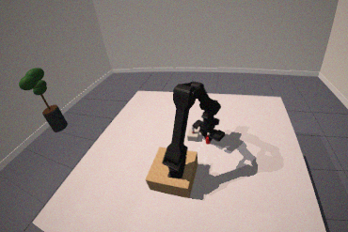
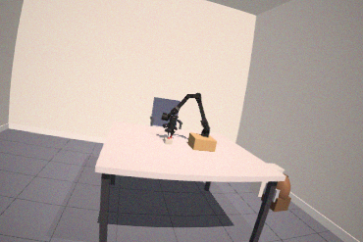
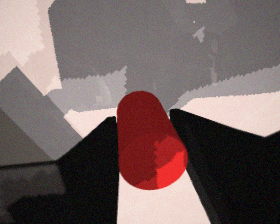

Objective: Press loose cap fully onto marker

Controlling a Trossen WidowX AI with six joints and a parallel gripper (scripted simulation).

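The holder block is 30 mm ahead of my gripper tip and 90 mm to the left of it. The rest, counted from my gripper tip: red cap 10 mm above.
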